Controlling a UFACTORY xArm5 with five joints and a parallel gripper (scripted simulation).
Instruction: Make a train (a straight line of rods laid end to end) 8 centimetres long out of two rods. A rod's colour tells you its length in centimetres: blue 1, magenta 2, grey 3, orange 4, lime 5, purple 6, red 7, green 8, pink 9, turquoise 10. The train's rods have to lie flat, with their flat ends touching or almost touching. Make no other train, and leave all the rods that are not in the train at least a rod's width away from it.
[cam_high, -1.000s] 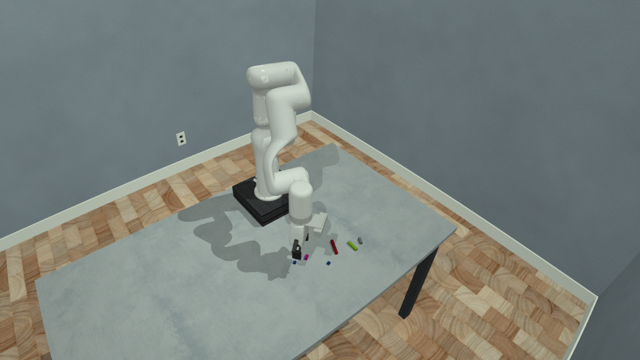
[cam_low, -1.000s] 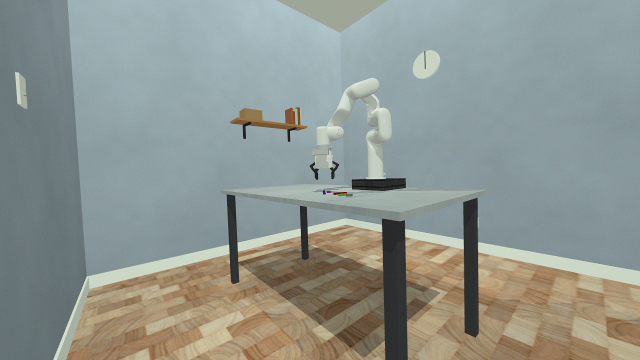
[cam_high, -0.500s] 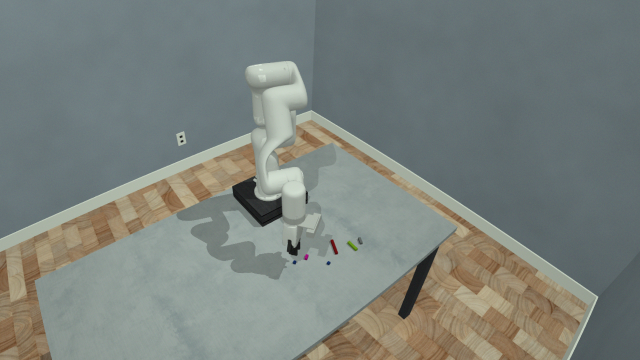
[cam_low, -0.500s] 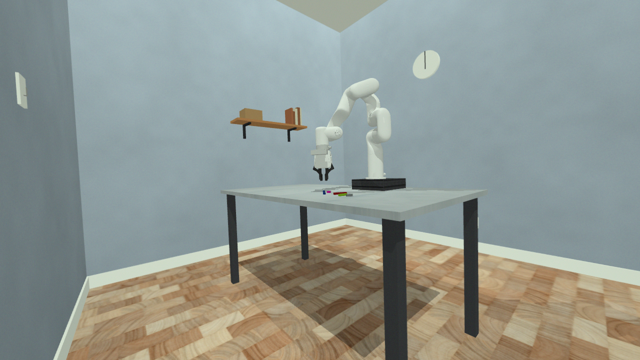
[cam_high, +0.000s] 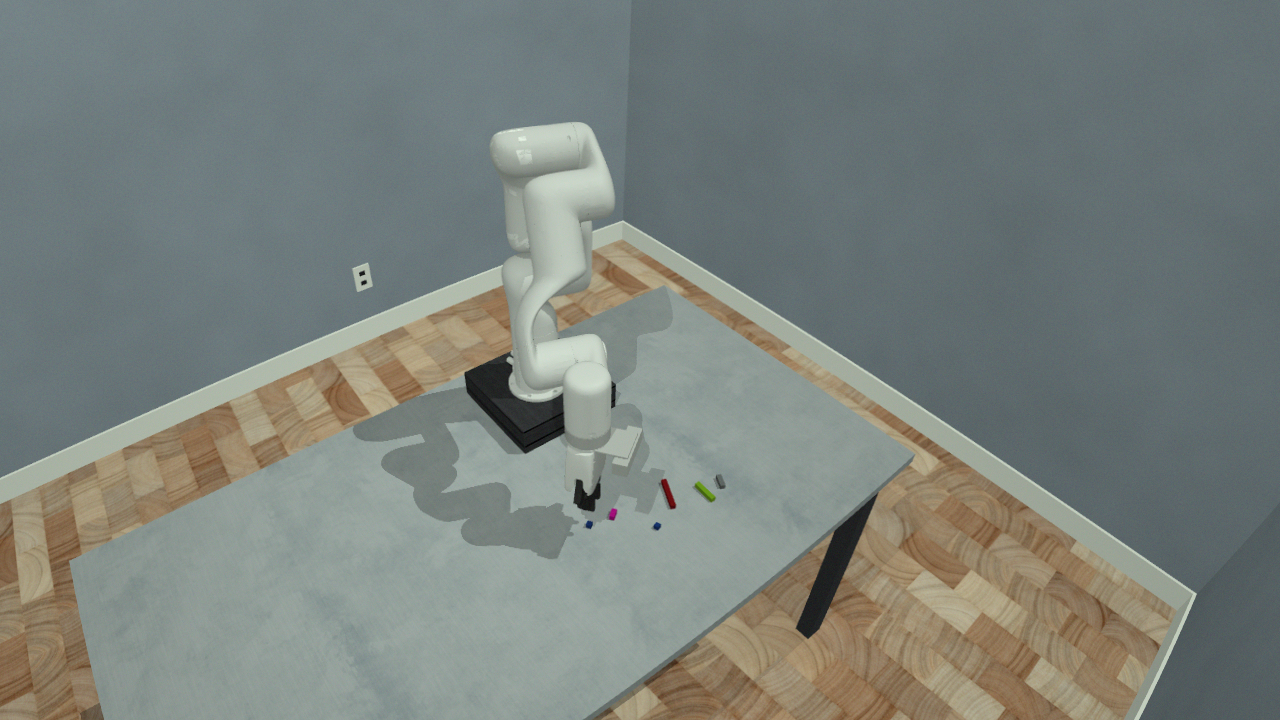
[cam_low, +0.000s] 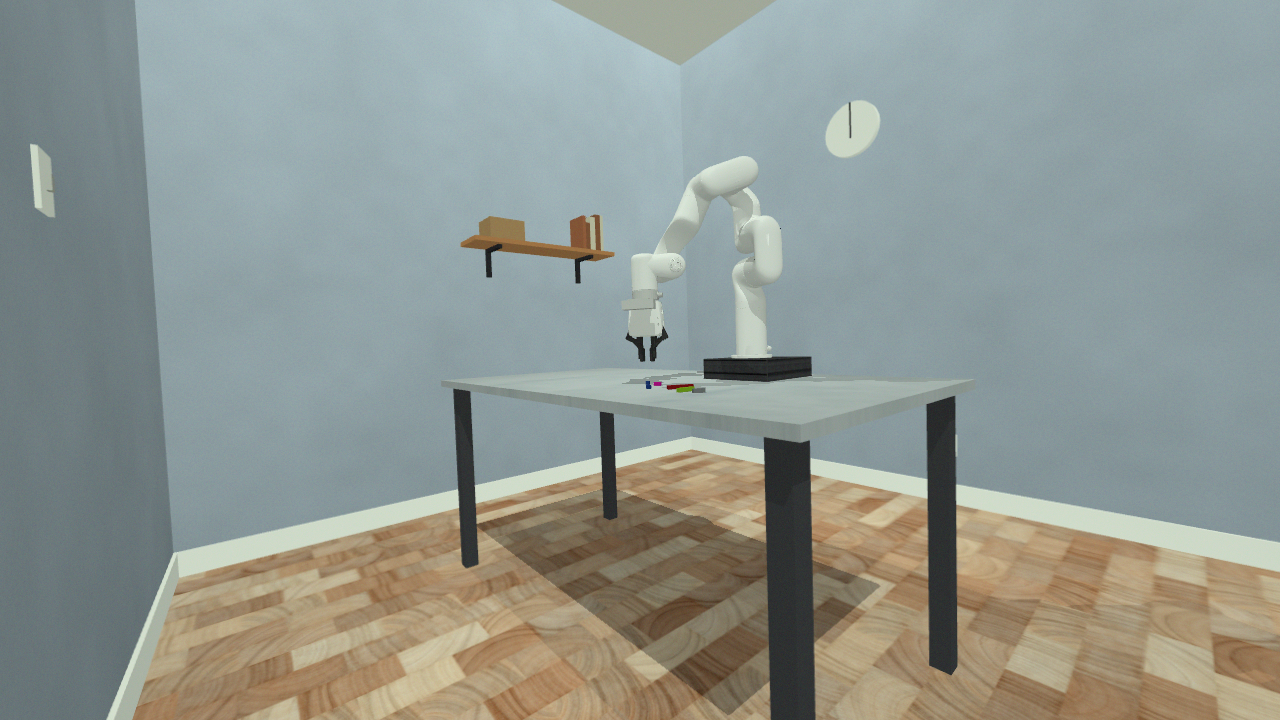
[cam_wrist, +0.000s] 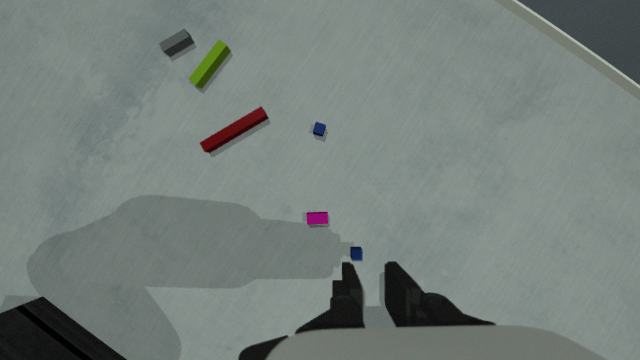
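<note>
Right now my hand is 20 mm short of the magenta rod, 50 mm to the right of it and 80 mm above it. The rest, counted from my hand: lime rod: 100 mm ahead, 210 mm to the left, 80 mm below; grey rod: 110 mm ahead, 260 mm to the left, 80 mm below; red rod: 60 mm ahead, 160 mm to the left, 80 mm below.
</note>
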